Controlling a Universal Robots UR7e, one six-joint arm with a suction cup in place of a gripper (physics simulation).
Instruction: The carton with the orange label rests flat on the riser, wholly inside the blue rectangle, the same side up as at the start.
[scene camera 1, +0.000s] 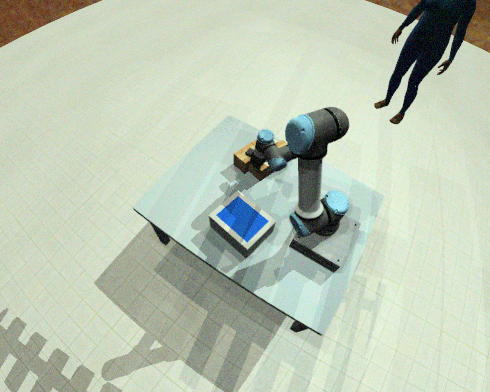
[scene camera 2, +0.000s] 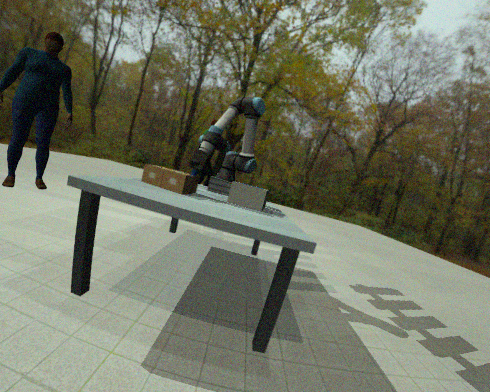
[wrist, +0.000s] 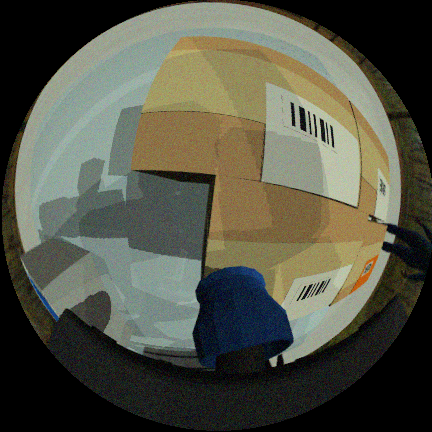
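Pixels of known places: hand at its tool point: (wrist: 235, 272); arm's base at its link origin: (scene camera 2: 225, 180).
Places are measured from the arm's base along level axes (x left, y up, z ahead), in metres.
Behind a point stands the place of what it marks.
Observation:
The carton with the orange label (wrist: 295, 220) {z 0.506, x -0.101, y -0.009 m} (scene camera 1: 260, 173) {z 0.436, x -0.054, y -0.039 m} is brown and sits beside a second brown carton (wrist: 185, 140) (scene camera 1: 240, 161) {z 0.568, x -0.038, y -0.026 m}, their near left edges stepped. The orange label (wrist: 367, 274) {z 0.406, x -0.292, y -0.008 m} shows at its right end in the wrist view. My blue suction cup (wrist: 229, 274) (scene camera 2: 196, 174) is on its top near the left edge and appears attached; the cup hides part of this edge. I cannot tell whether the carton is clear of the table. The grey riser (scene camera 1: 227, 237) {z 0.326, x 0.349, y -0.048 m} (scene camera 2: 245, 195) {z 0.443, x 0.234, y -0.043 m} stands apart, with the blue rectangle (scene camera 1: 242, 220) {z 0.311, x 0.258, y 0.015 m} on top.
The pale table (scene camera 1: 185, 205) {z 0.636, x 0.338, y -0.105 m} (scene camera 2: 125, 187) {z 0.851, x -0.182, y -0.105 m} carries the cartons, riser and arm. The arm base (scene camera 1: 327, 220) is to the right of the riser in scene camera 1. A person in dark clothing (scene camera 1: 425, 50) (scene camera 2: 37, 95) stands beyond the table. A dark hand (wrist: 410, 247) shows at the wrist view's right edge.

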